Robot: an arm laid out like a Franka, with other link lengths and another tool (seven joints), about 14 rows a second.
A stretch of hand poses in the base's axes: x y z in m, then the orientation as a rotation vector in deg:
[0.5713, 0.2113, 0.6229, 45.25, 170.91, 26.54]
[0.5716, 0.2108, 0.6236, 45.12, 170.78, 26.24]
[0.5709, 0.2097, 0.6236, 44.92, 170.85, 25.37]
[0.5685, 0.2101, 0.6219, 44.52, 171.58, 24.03]
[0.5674, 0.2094, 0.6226, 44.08, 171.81, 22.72]
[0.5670, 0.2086, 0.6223, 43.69, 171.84, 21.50]
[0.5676, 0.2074, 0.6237, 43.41, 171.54, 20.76]
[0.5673, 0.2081, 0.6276, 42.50, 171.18, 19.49]
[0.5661, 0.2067, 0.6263, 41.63, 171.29, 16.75]
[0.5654, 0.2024, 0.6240, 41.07, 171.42, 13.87]
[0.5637, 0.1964, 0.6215, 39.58, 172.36, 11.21]
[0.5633, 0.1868, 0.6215, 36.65, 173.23, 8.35]
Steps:
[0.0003, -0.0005, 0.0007, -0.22, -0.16, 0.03]
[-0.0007, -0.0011, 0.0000, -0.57, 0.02, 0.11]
[-0.0024, 0.0004, -0.0017, -0.79, 0.58, 0.41]
[-0.0011, -0.0007, 0.0007, -0.84, 0.12, 0.29]
[-0.0004, -0.0008, -0.0003, -0.81, -0.05, 0.21]
[0.0006, -0.0012, 0.0014, -0.54, -0.33, 0.07]
[-0.0003, 0.0007, 0.0039, -0.94, -0.55, 0.41]
[-0.0012, -0.0014, -0.0013, -1.82, 0.00, 0.48]
[-0.0007, -0.0043, -0.0023, -1.88, 0.16, 0.30]
[-0.0017, -0.0060, -0.0025, -1.65, 0.71, 1.06]
[-0.0004, -0.0096, 0.0000, -1.87, 0.36, 1.93]

